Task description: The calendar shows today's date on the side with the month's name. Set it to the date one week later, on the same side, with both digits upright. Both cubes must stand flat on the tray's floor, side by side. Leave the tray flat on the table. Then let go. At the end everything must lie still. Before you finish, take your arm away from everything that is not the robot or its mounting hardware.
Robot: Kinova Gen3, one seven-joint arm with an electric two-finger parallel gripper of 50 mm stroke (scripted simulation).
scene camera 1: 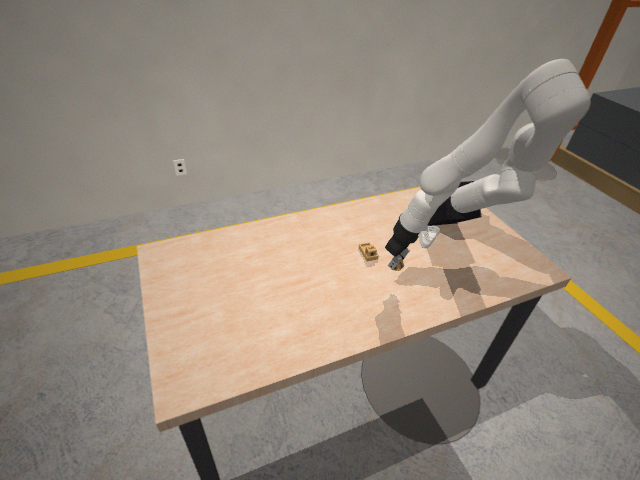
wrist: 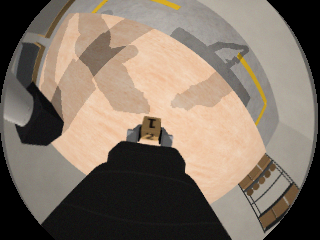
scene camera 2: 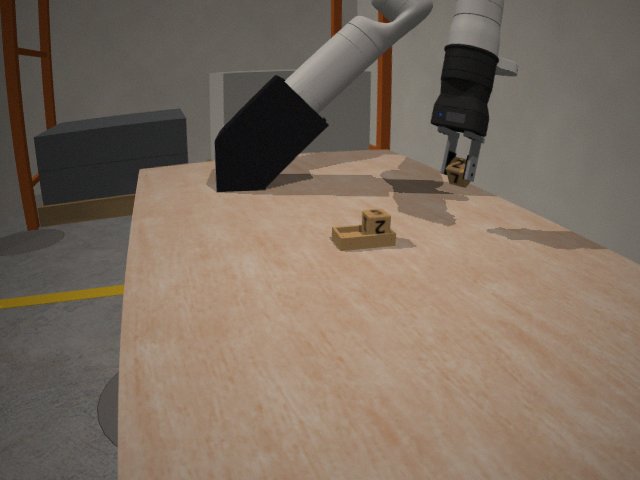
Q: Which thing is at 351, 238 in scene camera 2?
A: A wooden tray.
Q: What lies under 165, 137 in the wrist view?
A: My gripper.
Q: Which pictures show my gripper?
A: Scene camera 1, the wrist view and scene camera 2: all of them.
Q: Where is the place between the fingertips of my gripper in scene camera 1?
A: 394, 264
